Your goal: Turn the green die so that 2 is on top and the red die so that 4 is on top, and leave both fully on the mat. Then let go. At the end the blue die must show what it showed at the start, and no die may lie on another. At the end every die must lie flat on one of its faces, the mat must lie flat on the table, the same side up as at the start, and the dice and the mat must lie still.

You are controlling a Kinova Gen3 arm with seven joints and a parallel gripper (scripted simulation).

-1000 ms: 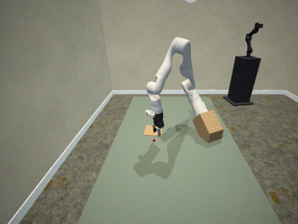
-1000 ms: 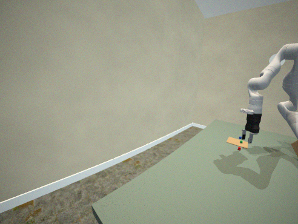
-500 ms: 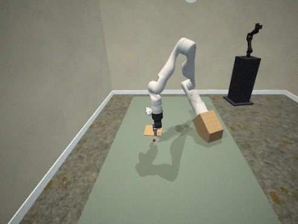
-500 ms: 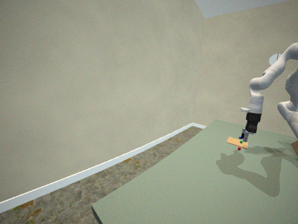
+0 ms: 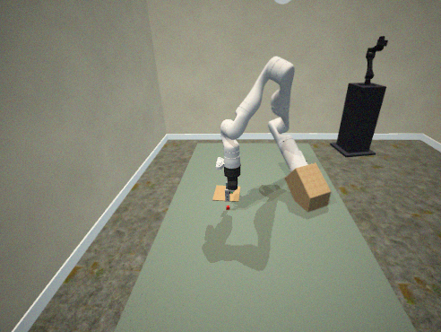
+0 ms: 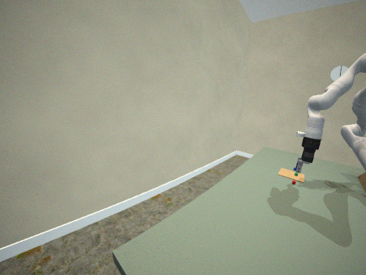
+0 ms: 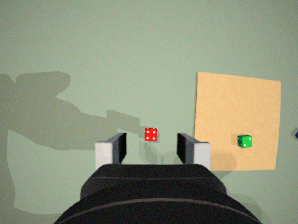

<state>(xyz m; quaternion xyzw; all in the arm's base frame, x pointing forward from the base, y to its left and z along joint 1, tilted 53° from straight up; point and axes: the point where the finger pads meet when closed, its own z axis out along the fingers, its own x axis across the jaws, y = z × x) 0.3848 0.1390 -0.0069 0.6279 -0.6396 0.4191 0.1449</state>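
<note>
Right now the red die is 8 cm below my hand. Also, from my hand: tan mat (1 cm behind, 13 cm to the right, 9 cm below); blue die (5 cm behind, 25 cm to the right, 8 cm below); green die (3 cm behind, 13 cm to the right, 8 cm below).
</note>
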